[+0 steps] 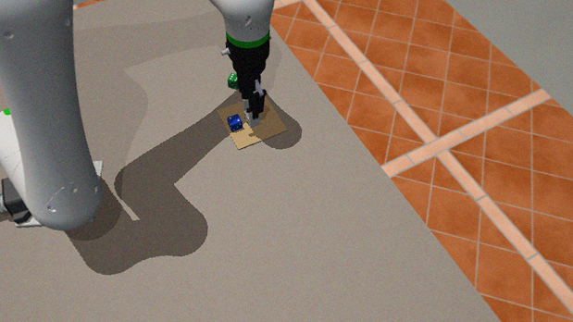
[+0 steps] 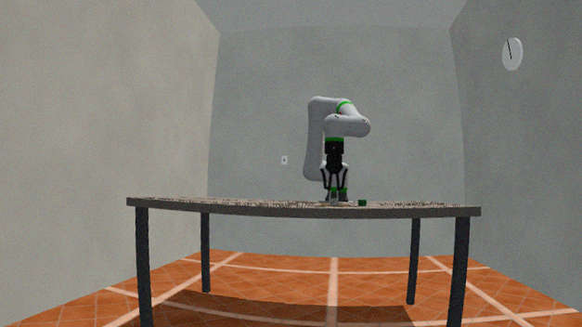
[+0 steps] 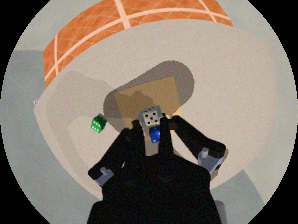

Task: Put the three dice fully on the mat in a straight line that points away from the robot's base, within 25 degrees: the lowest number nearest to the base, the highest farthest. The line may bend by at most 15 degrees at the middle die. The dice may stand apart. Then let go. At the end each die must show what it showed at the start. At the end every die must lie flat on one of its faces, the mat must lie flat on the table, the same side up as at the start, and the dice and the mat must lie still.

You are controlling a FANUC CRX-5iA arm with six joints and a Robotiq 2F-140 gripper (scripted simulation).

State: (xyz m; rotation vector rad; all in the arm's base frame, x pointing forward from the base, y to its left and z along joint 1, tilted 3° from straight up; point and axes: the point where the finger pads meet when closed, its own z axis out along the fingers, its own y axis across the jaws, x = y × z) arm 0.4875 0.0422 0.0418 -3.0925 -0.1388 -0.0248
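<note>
My gripper is now 2 cm above the white die. From my hand the other things lie so: blue die 5 cm behind, 2 cm below; green die 14 cm to the left, 2 cm below; tan mat 4 cm below.
</note>
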